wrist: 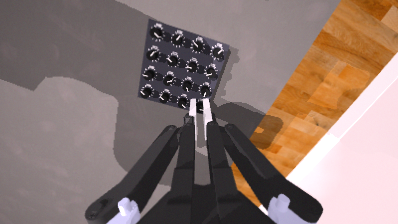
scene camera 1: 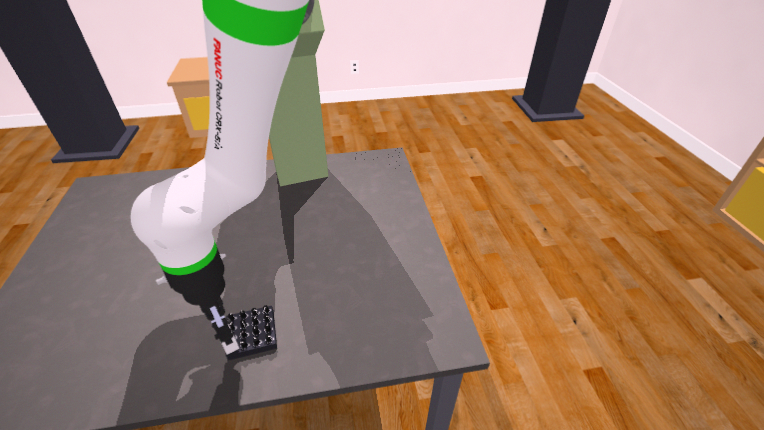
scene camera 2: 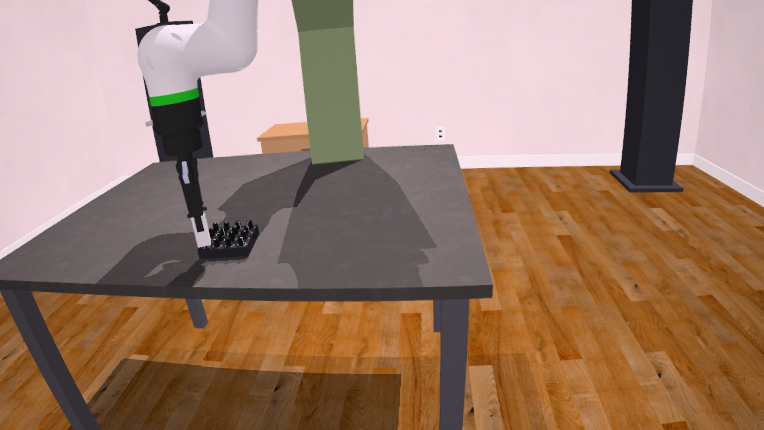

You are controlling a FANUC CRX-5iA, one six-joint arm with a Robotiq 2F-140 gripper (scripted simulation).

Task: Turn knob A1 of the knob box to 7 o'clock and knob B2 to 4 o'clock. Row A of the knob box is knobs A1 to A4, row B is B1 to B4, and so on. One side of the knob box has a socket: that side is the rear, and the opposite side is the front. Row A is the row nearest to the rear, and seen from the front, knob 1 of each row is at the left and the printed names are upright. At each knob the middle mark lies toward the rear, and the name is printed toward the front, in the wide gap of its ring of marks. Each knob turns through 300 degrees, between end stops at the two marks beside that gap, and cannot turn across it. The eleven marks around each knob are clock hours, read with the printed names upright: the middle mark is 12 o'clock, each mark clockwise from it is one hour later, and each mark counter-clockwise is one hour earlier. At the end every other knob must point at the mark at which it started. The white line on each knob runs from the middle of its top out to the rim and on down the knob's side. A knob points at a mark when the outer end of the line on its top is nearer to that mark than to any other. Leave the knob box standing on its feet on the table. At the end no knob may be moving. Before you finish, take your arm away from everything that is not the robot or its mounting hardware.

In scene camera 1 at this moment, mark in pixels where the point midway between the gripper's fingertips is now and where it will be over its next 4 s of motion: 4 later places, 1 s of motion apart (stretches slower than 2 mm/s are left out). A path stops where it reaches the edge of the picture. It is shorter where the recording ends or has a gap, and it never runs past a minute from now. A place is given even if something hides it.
My gripper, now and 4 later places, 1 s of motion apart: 231,346; 227,337; 233,326; 238,318; 241,327
